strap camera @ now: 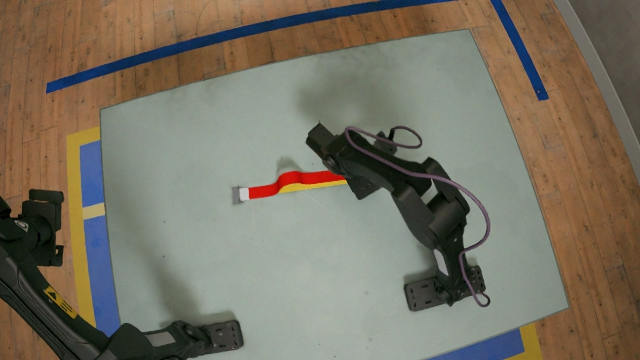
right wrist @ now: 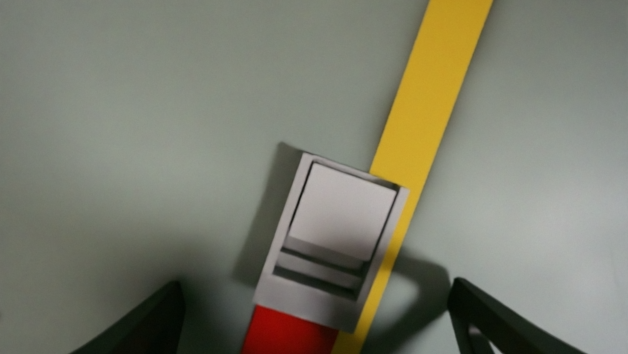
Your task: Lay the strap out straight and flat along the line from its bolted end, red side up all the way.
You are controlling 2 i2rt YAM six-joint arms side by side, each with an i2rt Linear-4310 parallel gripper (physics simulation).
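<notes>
The strap [strap camera: 315, 177] [right wrist: 292, 327] lies red side up where it shows. In the strap camera it runs right from its bolted end [strap camera: 237, 195], bends upward in the picture near a raised hump, then runs beside the yellow line [strap camera: 312, 187] [right wrist: 435, 90], partly over its upper edge. The grey buckle [right wrist: 340, 215] at its free end overlaps the line's left edge in the right wrist view. My right gripper [right wrist: 317, 292] is open, its fingers apart on either side of the buckle; my arm hides them in the strap camera. My left gripper [strap camera: 46, 227] is open, away from the strap; its fingers are hard to make out.
A pale green mat [strap camera: 280, 280] lies under the strap, on a wooden floor [strap camera: 590, 200]. Blue tape [strap camera: 210, 40] runs above the mat. My right arm [strap camera: 415, 210] reaches over the strap's right part. My left arm [strap camera: 40, 295] is at the lower left.
</notes>
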